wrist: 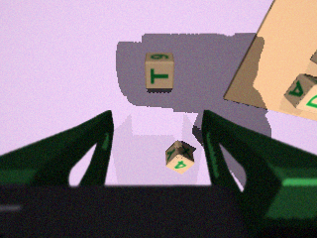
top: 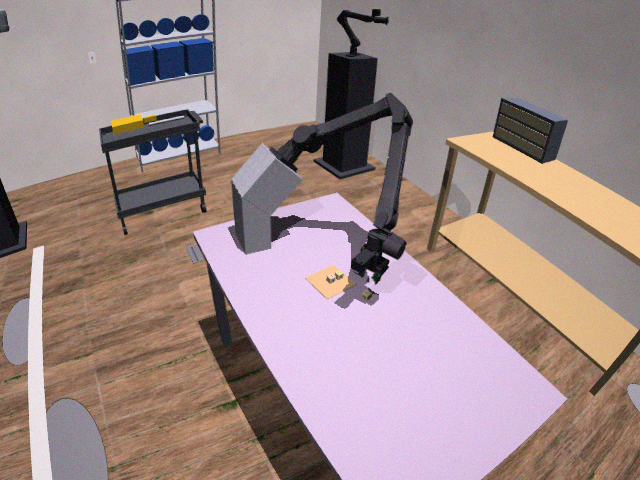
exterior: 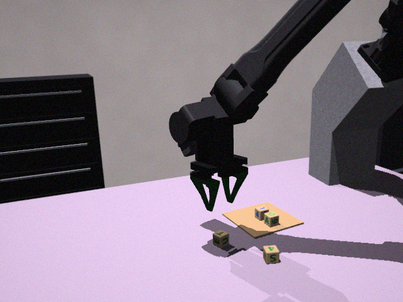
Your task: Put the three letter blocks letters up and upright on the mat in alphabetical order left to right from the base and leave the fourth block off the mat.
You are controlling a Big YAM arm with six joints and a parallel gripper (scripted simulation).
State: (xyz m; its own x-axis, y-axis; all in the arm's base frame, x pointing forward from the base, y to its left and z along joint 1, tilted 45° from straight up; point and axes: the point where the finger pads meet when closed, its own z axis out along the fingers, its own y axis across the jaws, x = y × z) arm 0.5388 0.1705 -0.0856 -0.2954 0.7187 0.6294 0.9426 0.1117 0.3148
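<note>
My gripper is now 8 cm above the T block. From my hand the other things lie so: D block 14 cm behind, 2 cm to the right, 8 cm below; L block 14 cm behind, 6 cm to the right, 8 cm below; tan mat 14 cm behind, 6 cm to the right, 9 cm below.
</note>
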